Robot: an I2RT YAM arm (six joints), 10 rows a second.
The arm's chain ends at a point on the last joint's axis. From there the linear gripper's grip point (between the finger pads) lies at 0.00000 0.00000 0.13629 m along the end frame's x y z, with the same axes.
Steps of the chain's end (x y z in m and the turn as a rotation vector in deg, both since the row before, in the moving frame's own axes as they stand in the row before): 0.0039 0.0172 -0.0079 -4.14 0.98 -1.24; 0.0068 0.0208 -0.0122 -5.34 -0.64 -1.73; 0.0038 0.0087 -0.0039 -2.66 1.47 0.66; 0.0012 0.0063 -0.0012 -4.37 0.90 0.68; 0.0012 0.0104 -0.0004 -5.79 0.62 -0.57; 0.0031 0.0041 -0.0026 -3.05 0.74 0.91; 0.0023 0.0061 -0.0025 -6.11 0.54 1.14; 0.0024 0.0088 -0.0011 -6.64 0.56 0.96; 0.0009 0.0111 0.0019 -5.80 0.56 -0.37; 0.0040 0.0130 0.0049 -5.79 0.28 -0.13; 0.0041 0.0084 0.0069 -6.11 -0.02 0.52
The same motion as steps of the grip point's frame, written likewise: 0.0063 0.0270 -0.0083 -4.14 0.98 -1.24; 0.0055 0.0335 -0.0128 -5.34 -0.64 -1.73; 0.0073 0.0150 -0.0041 -2.66 1.47 0.66; 0.0033 0.0167 -0.0016 -4.37 0.90 0.68; 0.0027 0.0241 -0.0011 -5.79 0.62 -0.57; 0.0048 0.0114 -0.0028 -3.05 0.74 0.91; 0.0034 0.0206 -0.0033 -6.11 0.54 1.14; 0.0036 0.0246 -0.0020 -6.64 0.56 0.96; 0.0023 0.0249 0.0012 -5.80 0.56 -0.37; 0.0047 0.0267 0.0042 -5.79 0.28 -0.13; 0.0040 0.0229 0.0061 -6.11 -0.02 0.52
